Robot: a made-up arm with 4 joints.
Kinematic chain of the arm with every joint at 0, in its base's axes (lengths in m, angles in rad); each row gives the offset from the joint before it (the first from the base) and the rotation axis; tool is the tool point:
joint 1: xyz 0 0 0.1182 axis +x
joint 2: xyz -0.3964 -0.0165 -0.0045 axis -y
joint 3: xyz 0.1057 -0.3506 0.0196 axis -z
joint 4: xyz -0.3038 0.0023 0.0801 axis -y
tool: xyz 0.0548 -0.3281 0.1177
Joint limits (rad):
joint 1: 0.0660..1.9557
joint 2: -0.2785..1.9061
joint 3: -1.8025..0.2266
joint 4: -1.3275..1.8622
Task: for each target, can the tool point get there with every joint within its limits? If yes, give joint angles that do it. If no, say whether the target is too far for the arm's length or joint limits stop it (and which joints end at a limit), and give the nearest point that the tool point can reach.
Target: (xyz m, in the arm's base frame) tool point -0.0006 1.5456 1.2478
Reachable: no: too far | nearest point -0.3803 0.6011 -0.2721 | short by 1.829 m
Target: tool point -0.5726 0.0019 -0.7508
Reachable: yes | joints 1.7454 1.2652 -0.8170 0.9262
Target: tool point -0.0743 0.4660 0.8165
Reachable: no: joint limits stop it (at a limit: joint 1, joint 3) | nearest point -0.1906 -0.4889 0.5108 | short by 1.009 m
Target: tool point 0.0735 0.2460 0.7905
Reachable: no: joint limits stop it (at a limit: joint 1, joint 3) | nearest point -0.1194 -0.4869 0.4709 | short by 0.822 m
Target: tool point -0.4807 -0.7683 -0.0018
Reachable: yes | joints 0.5431 1.2337 -0.9502 -0.4837
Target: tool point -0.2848 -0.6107 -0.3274
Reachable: yes | joints 0.8454 0.1769 -0.5981 -0.7904
